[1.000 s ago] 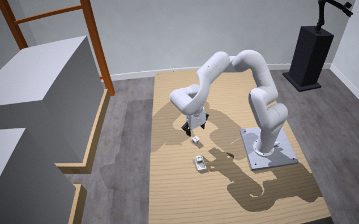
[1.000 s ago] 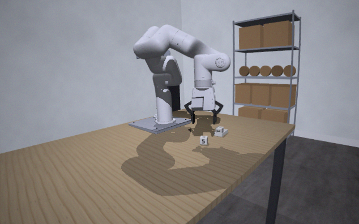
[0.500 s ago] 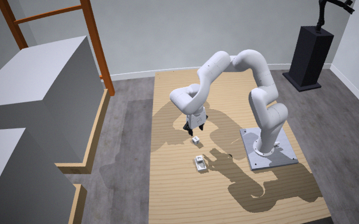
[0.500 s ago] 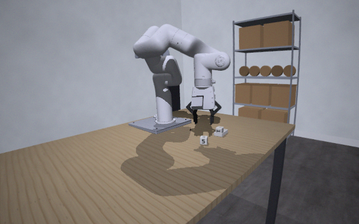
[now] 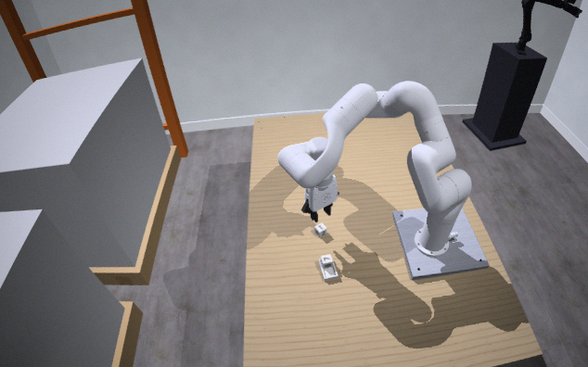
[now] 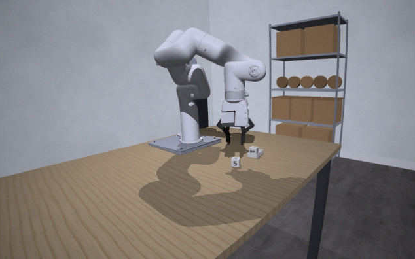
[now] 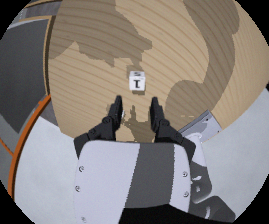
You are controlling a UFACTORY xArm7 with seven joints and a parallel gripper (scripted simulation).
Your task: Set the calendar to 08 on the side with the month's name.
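The white digit cube is 9 cm below my hand. Round my hand: white tray (16 cm to the left, 10 cm below, 2 cm ahead).
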